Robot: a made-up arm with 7 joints.
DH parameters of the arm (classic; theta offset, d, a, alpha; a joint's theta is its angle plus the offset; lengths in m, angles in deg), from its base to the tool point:
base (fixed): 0 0.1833 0 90
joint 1: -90 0.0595 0.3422 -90
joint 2: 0 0.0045 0.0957 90
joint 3: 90 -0.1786 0.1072 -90
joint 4: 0 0.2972 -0.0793 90
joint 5: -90 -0.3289 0.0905 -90
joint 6: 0 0.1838 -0.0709 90
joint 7: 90 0.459 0.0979 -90
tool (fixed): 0 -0.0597 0 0
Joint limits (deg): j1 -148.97..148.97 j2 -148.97..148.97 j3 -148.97..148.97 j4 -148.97..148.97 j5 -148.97..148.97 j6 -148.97..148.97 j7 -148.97..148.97
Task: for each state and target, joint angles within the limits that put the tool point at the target. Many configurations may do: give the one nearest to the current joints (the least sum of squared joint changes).
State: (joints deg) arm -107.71 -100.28 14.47 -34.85 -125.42 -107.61 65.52
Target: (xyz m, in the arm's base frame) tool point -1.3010 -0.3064 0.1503
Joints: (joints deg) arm -103.26 -105.14 9.19 -31.57 -134.28 -141.02 71.74
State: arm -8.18 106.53 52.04 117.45 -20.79 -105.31 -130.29
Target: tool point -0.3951 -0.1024 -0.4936
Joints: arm 25.79 107.98 46.47 132.63 -20.26 -106.80 -130.64
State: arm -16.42 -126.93 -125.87 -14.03 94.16 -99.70 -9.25
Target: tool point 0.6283 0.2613 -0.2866
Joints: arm 13.26 -92.78 -97.15 24.90 107.74 -88.15 -10.03
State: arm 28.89 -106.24 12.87 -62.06 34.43 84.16 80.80
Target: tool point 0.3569 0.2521 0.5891
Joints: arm 67.25 -98.07 15.41 -66.96 58.87 103.47 73.62
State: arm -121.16 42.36 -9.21 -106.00 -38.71 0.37 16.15
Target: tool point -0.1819 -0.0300 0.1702
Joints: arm -95.67 29.20 -35.67 -130.37 -24.79 -10.36 11.88
